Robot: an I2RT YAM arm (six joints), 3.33 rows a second.
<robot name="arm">
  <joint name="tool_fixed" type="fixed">
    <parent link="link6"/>
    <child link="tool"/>
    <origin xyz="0 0 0" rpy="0 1.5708 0"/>
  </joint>
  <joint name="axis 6" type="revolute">
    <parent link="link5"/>
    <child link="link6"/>
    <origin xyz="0.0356 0 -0.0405" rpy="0 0 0"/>
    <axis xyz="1 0 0"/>
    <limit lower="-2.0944" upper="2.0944"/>
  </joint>
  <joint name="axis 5" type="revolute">
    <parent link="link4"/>
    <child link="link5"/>
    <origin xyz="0.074 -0.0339 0.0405" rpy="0 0 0"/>
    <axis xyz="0 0 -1"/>
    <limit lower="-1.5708" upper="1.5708"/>
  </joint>
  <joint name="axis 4" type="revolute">
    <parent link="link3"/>
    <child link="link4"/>
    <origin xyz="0.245 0.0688 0.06" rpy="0 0 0"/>
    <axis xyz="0 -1 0"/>
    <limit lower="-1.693" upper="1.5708"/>
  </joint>
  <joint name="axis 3" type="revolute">
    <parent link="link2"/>
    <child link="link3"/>
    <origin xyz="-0.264 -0.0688 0" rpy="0 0 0"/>
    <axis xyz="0 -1 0"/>
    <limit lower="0" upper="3.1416"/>
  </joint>
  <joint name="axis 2" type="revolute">
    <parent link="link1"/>
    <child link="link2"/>
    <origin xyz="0.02 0.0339 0.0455" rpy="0 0 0"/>
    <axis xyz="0 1 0"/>
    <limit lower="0" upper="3.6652"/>
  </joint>
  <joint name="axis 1" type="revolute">
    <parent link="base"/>
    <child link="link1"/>
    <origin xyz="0 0 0.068" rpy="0 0 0"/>
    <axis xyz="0 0 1"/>
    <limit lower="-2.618" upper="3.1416"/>
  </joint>
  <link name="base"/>
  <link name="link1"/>
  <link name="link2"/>
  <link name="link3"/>
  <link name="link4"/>
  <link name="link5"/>
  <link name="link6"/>
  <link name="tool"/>
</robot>
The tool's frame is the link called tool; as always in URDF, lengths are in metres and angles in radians.
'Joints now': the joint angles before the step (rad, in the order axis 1, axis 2, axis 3, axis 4, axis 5, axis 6). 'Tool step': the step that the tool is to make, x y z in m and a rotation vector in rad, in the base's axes. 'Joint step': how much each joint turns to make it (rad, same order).
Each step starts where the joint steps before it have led.
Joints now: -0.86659 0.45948 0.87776 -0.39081 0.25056 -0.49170
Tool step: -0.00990 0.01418 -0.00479 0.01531 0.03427 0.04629
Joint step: 0.00059 -0.06113 0.00669 -0.09807 -0.04589 -0.01604
